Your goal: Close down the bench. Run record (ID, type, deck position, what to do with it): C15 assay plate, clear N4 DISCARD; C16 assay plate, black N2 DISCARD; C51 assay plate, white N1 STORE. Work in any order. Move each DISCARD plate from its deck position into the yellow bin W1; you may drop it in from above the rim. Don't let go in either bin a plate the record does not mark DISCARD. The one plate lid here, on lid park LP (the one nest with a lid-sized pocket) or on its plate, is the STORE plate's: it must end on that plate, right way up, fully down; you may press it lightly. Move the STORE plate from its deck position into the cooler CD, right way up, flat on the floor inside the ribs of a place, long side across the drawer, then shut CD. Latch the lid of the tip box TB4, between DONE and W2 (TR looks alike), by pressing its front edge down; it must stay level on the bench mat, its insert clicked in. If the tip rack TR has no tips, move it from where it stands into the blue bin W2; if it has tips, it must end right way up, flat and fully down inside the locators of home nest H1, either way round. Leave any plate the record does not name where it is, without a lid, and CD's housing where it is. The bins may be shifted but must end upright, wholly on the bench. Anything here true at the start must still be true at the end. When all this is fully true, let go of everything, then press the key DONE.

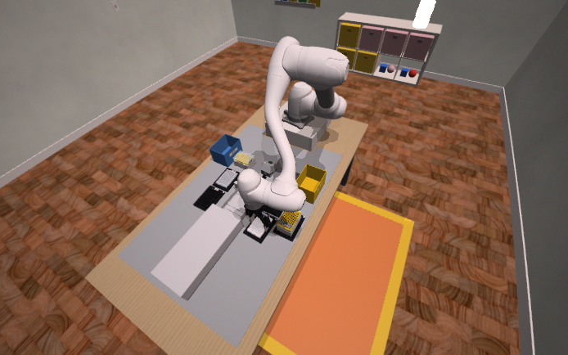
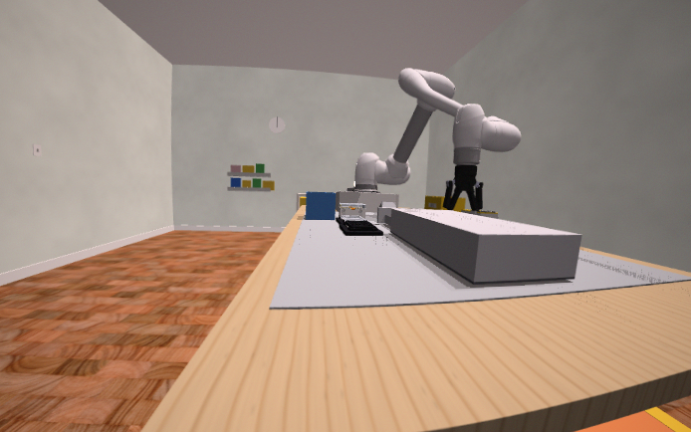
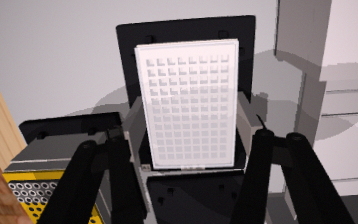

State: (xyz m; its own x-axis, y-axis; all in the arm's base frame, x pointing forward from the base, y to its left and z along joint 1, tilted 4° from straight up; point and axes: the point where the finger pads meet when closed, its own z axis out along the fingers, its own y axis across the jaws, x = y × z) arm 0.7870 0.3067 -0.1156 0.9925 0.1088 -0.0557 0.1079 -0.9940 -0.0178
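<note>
Now: hand 20 mm above the plate lid. The rest, counted from my hand: yellow tip rack: 110 mm behind, 120 mm to the left, 10 mm above; then white plate: 20 mm below; then black nest N3: 180 mm behind, 20 mm to the right, 40 mm below.
</note>
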